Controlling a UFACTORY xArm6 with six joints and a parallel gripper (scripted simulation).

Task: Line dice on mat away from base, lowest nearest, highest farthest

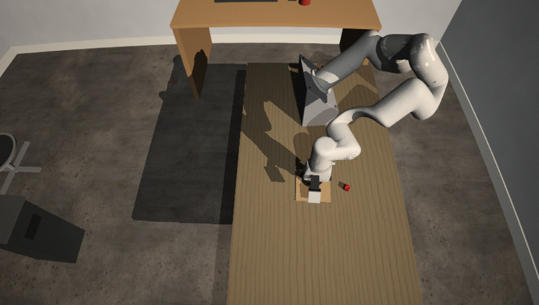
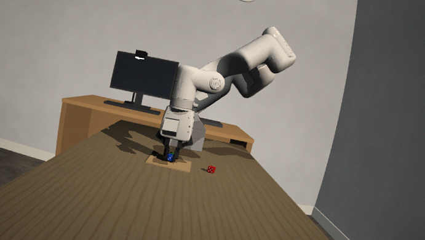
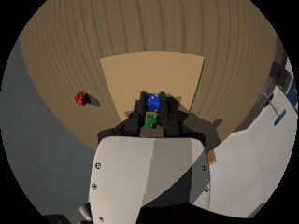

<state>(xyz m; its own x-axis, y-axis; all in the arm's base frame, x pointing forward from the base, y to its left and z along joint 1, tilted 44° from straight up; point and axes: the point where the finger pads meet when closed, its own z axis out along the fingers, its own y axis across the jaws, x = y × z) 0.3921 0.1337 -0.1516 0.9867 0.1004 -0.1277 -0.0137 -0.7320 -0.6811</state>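
Now: hand 1 cm above the blue die. From my hand the other things lie so: red die: 14 cm to the left, 2 cm below; then green die: 5 cm behind, 2 cm below; then tan mat: 3 cm below.
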